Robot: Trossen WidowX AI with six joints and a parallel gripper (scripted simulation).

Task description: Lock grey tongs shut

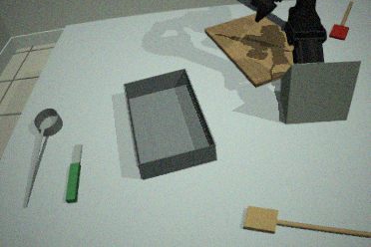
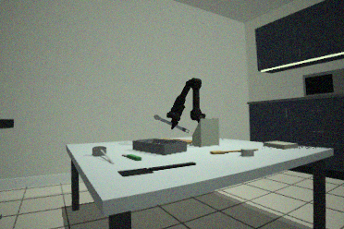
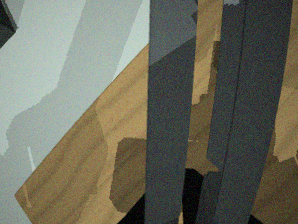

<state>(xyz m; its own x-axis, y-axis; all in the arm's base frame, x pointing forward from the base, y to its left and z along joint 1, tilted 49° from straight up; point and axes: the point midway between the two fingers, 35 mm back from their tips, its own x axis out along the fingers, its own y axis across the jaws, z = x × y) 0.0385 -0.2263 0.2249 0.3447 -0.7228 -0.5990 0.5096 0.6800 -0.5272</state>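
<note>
The wooden board lies 10 cm below my gripper tip, 2 cm to the right of it and 1 cm behind it. Also, from my gripper tip: roasting tin: 31 cm ahead, 29 cm to the left, 8 cm below; green-handled tool: 55 cm ahead, 40 cm to the left, 10 cm below; red scraper: 35 cm behind, 10 cm to the right, 10 cm below.
</note>
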